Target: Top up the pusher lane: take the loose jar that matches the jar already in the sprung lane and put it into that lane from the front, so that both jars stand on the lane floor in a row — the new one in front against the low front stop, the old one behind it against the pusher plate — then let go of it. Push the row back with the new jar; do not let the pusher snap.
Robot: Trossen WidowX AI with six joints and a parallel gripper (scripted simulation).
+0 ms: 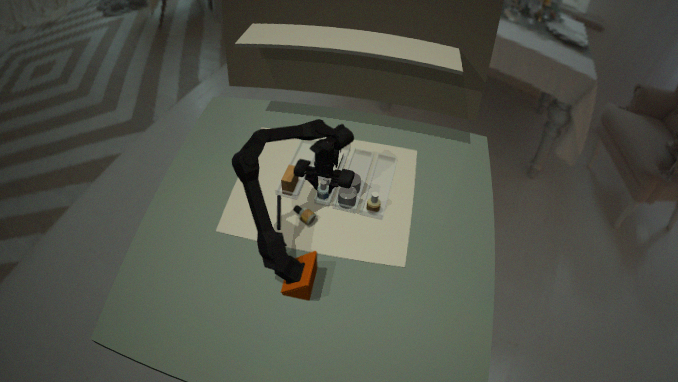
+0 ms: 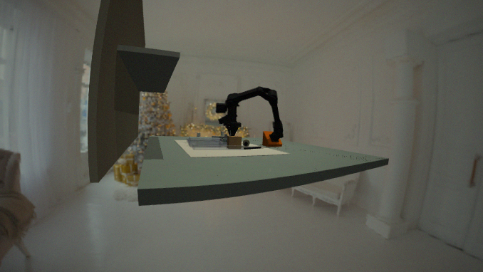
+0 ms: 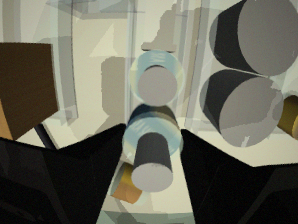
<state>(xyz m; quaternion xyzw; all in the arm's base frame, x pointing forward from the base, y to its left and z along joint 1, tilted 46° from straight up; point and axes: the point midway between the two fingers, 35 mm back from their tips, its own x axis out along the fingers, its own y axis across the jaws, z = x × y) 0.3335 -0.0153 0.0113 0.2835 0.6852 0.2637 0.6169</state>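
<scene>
My gripper tip is 150 mm short of the sprung lane, 20 mm to the right of it and 40 mm above it. Round my gripper tip: thin black rod 90 mm behind, 130 mm to the left, 50 mm below.
</scene>
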